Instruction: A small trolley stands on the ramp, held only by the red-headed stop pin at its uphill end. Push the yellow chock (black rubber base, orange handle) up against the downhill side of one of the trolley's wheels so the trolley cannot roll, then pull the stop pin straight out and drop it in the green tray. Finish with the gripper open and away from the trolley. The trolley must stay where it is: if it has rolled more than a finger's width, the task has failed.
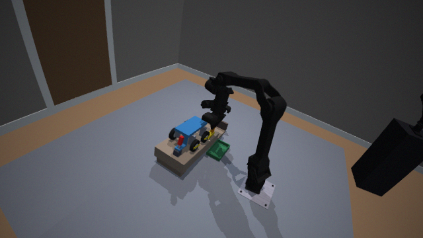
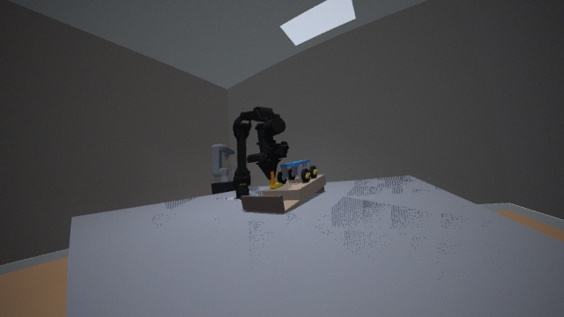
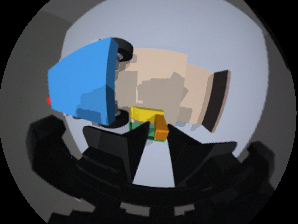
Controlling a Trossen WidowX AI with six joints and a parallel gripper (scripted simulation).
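Now: gripper tip 20 mm to the right of the yellow chock and 10 mm above it. The rest, counted from my gripper tip: tan ramp (70 mm ahead, 110 mm to the left, 50 mm below); green tray (60 mm behind, 30 mm to the left, 100 mm below); blue trolley (70 mm ahead, 120 mm to the left, 20 mm above).
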